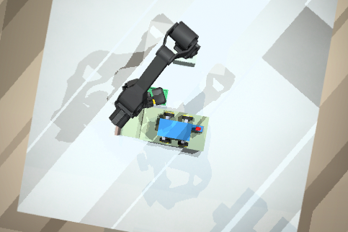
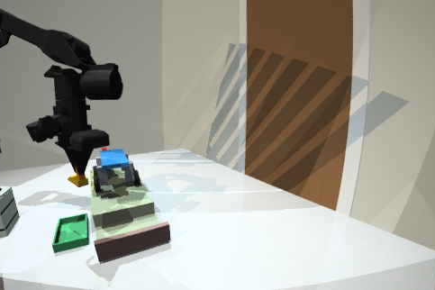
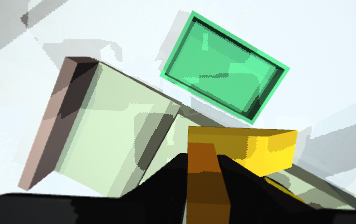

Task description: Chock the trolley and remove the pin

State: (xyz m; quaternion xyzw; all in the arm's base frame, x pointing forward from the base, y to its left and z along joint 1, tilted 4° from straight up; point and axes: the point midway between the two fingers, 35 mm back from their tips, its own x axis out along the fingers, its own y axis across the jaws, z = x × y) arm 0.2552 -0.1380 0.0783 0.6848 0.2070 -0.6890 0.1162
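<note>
Now: gripper tip 70 mm short of the red-headed stop pin, 240 mm to the right of it and 30 mm above it. The rest, counted from my gripper tip: yellow chock: 10 mm behind, 20 mm to the left, 10 mm below; then blue trolley: 90 mm ahead, 140 mm to the left, 50 mm below; then green tray: 40 mm behind, 20 mm to the left, 160 mm below.
</note>
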